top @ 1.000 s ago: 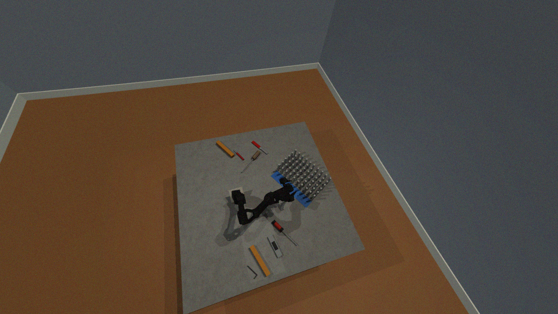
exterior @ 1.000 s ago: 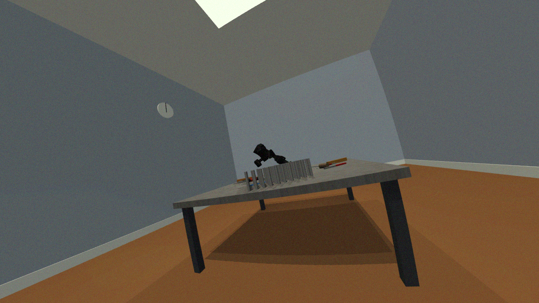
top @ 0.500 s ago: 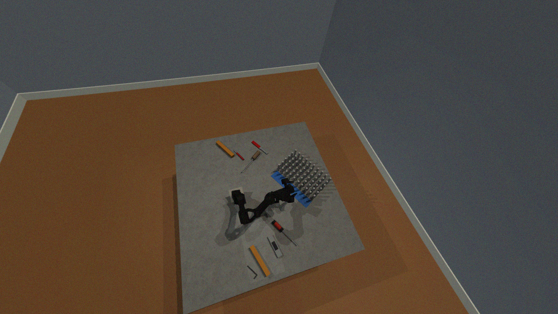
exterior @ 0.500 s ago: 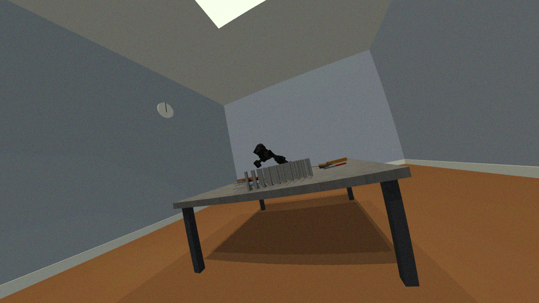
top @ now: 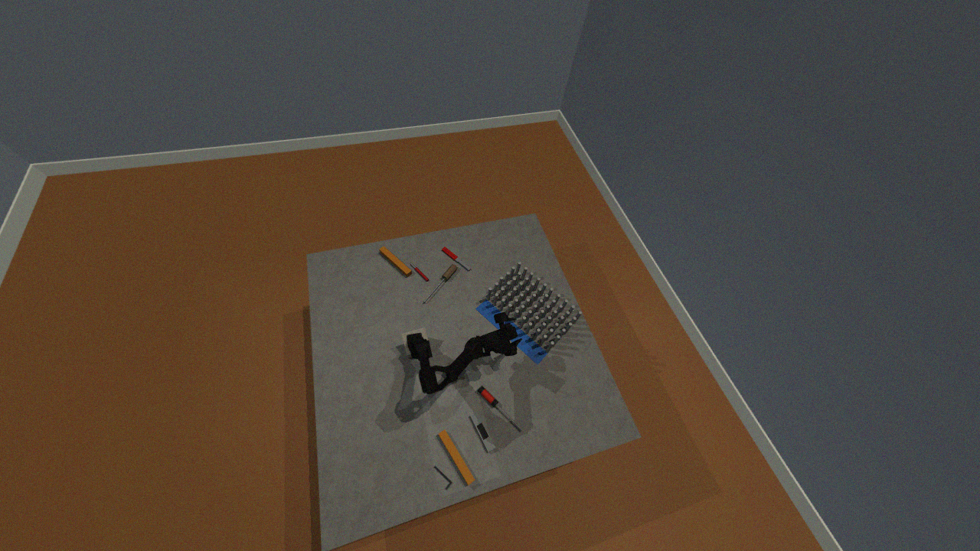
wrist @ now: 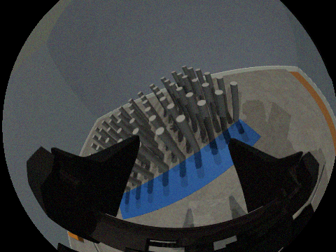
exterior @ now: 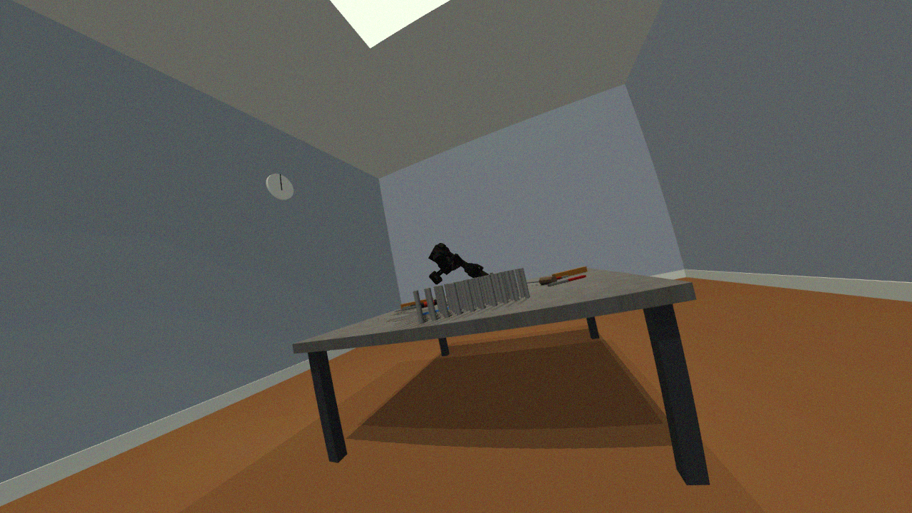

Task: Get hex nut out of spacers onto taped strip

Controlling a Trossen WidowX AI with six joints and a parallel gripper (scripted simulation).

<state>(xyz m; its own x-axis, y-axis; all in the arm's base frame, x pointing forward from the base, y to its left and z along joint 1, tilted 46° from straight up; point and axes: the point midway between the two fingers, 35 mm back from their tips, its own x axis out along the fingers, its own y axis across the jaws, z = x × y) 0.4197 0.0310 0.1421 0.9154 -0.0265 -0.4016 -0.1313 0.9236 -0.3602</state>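
Now: gripper tip 31 cm past the hook tool, 36 cm to the right of it and 14 cm above it. Round my gripper tip: blue taped strip 6 cm to the left, 15 cm below; then dark flat tool 24 cm behind, 36 cm to the right, 13 cm below; then thin red tool 40 cm behind, 50 cm to the left, 14 cm below.
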